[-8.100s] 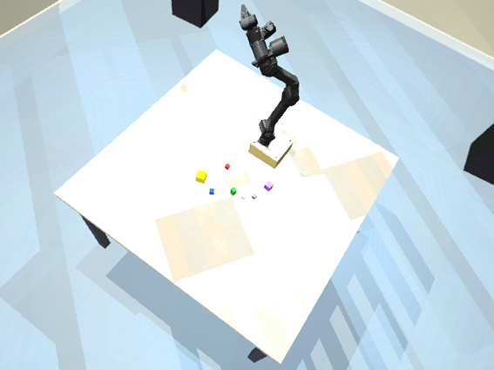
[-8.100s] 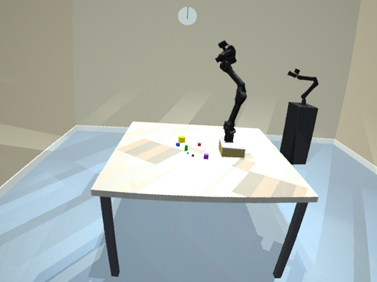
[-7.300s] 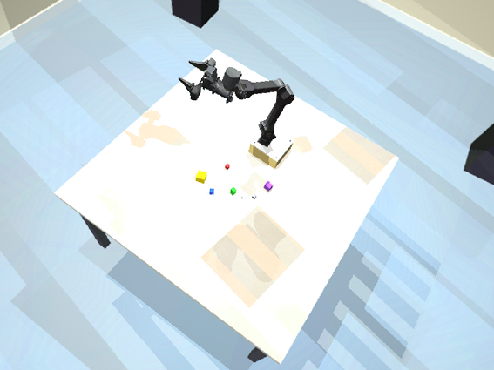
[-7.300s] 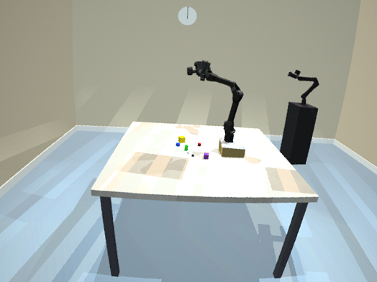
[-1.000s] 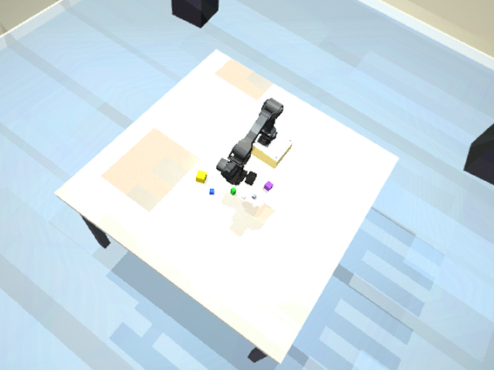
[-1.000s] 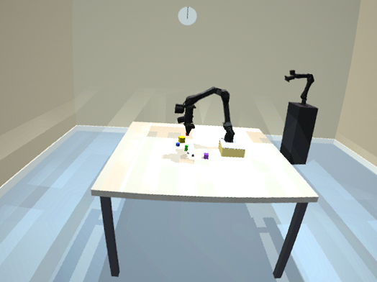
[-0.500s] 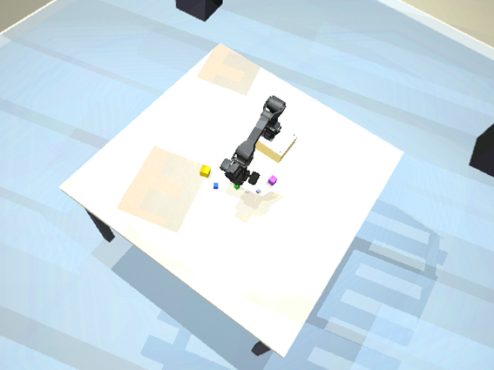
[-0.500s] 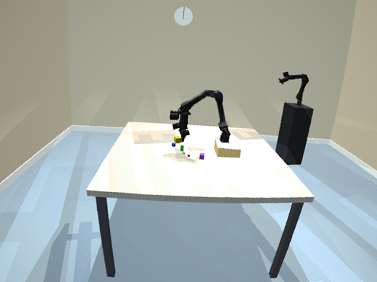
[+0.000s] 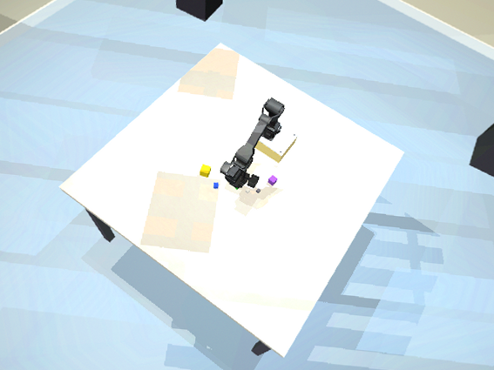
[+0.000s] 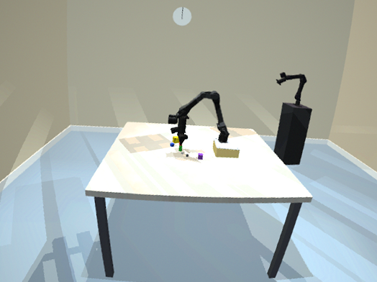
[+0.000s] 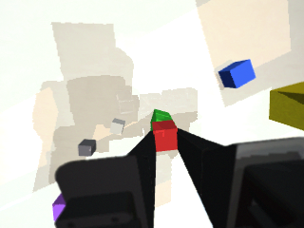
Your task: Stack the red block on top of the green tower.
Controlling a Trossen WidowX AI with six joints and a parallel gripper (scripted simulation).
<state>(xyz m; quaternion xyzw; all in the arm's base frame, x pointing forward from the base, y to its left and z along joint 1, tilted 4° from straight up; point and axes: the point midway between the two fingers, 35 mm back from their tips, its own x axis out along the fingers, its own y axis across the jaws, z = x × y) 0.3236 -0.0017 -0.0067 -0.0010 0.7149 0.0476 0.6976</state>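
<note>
My gripper tip is right at the red block. The rest, counted from my gripper tip: purple cube 13 cm behind, 14 cm to the left, 4 cm below; then yellow cube 1 cm ahead, 18 cm to the right, 3 cm below; then blue cube 5 cm ahead, 9 cm to the right, 4 cm below.
</note>
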